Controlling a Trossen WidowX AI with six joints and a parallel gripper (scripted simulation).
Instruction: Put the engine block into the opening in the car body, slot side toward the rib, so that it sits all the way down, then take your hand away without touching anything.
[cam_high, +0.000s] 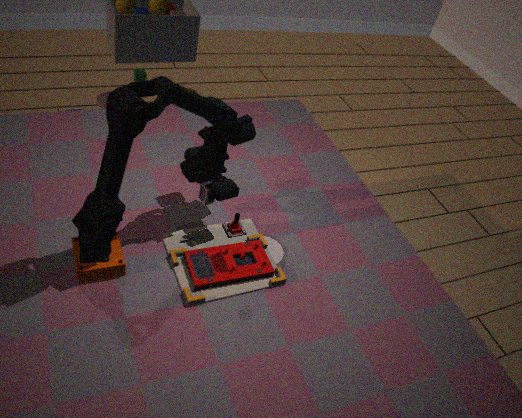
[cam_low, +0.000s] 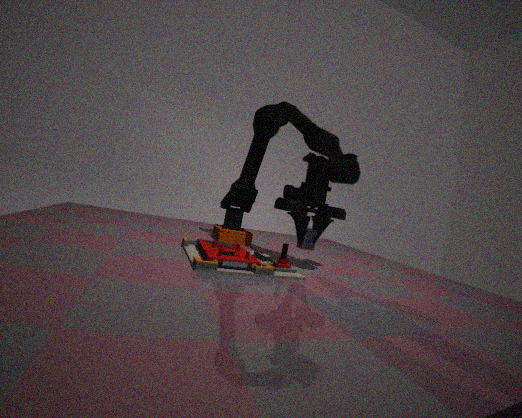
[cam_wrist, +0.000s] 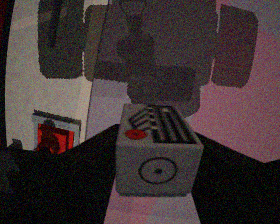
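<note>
The black upright stick lies 70 mm to the right of my gripper tip, 70 mm ahead of it and 20 mm below it. The rest, counted from my gripper tip: grey ribbed engine block (10 mm to the left, 10 mm above).
</note>
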